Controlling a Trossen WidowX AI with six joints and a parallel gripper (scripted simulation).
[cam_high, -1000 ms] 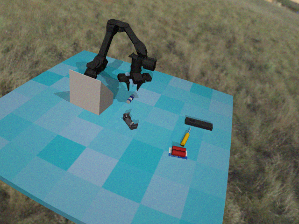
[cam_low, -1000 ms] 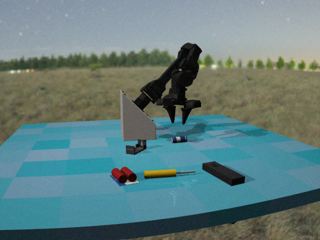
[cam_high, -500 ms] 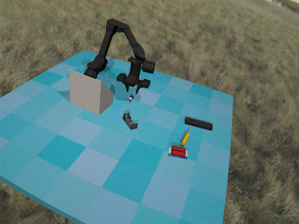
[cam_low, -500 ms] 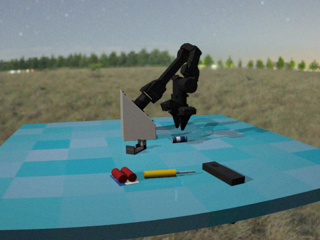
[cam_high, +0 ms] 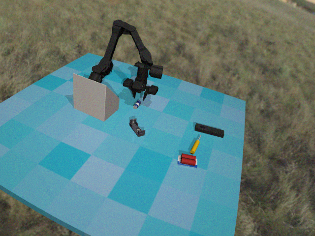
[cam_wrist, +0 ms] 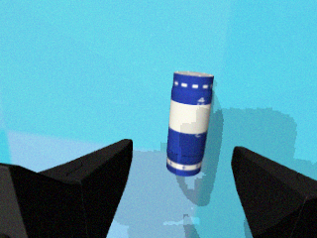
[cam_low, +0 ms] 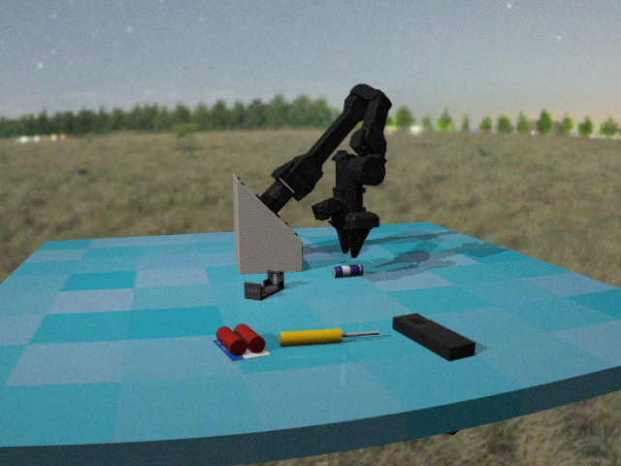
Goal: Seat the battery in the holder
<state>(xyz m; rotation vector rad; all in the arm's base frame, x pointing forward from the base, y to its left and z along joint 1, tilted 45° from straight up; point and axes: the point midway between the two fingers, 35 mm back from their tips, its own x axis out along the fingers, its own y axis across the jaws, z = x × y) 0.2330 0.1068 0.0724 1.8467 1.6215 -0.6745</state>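
Now: the grey battery 3 cm below my gripper tip. Round my gripper tip: black bar 42 cm ahead, 3 cm to the right, 3 cm below; then small card 36 cm ahead, 30 cm to the right, 4 cm below; then yellow-handled screwdriver 38 cm ahead, 16 cm to the right, 4 cm below.
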